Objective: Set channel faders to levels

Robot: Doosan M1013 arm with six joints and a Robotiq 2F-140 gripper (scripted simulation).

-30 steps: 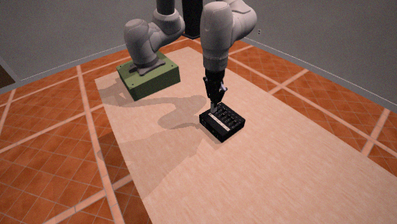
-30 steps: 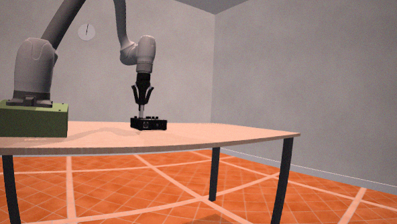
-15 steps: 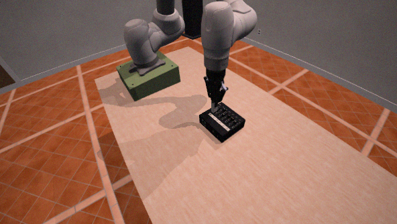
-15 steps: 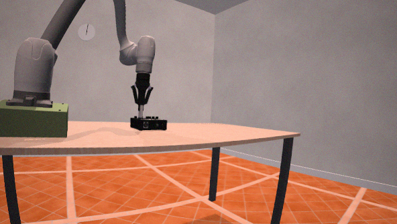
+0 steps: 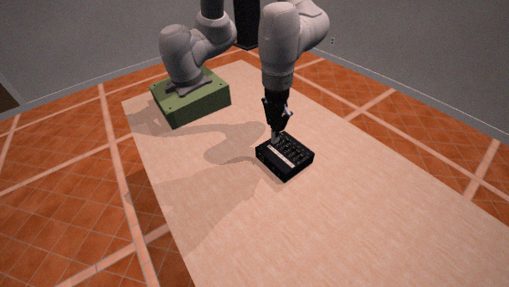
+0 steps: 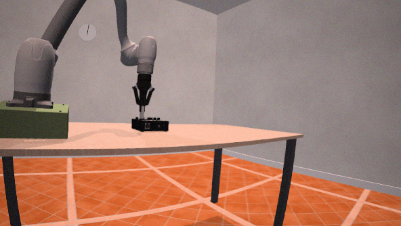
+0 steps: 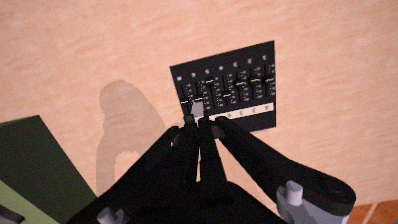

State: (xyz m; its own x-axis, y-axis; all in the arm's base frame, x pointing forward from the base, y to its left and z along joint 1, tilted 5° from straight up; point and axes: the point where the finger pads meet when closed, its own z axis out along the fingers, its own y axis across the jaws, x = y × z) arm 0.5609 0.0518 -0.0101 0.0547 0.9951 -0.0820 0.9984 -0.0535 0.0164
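The fader cap is 30 mm below my hand, 20 mm to the left of it and 20 mm behind it.
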